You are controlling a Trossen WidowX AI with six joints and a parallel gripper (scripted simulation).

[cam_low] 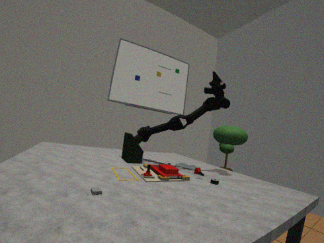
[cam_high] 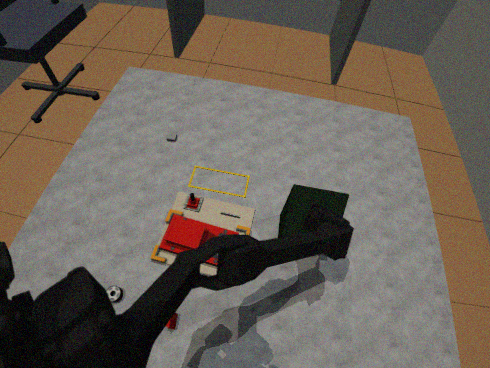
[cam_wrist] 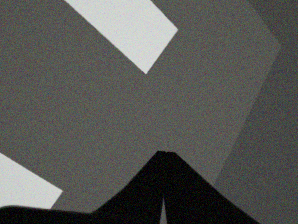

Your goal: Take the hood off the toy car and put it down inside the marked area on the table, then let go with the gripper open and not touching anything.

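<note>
Now: the red hood 580 mm below my gripper tip, 220 mm to the right of it and 10 mm ahead of it. From my gripper tip the other things lie so: grey disc: 610 mm below, 560 mm to the right, 220 mm ahead.
</note>
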